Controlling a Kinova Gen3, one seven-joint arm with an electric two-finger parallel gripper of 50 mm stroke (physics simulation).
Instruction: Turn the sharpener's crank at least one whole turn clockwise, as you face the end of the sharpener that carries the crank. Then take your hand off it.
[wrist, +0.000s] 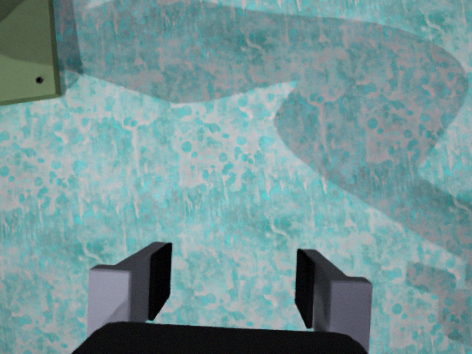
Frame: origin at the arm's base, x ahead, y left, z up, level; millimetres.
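Seen in the pictures: gripper, fingertip midpoint: (233, 272).
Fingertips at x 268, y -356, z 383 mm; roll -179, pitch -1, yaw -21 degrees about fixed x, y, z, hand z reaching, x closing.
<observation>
A point is followed by its place in that frame.
My gripper (233, 272) @(y -356, x 268, z 383 mm) is open, its two fingers wide apart with nothing between them, over the mottled turquoise surface. A flat green plate (27, 75) @(y -102, x 74, z 1 mm) with a small dark hole near its corner shows in part at the upper left, ahead and to the left of my gripper and apart from it. A dark shape or shadow covers its upper left corner. I cannot tell whether the plate belongs to the sharpener. The sharpener's crank does not show in this view.
The surface (215, 200) @(y -327, x 252, z -19 mm) is mottled turquoise and pinkish grey. A broad curved shadow lies across its top and right side, with a smaller angular shadow at the lower right. The green plate's right and lower edges border the surface at the upper left.
</observation>
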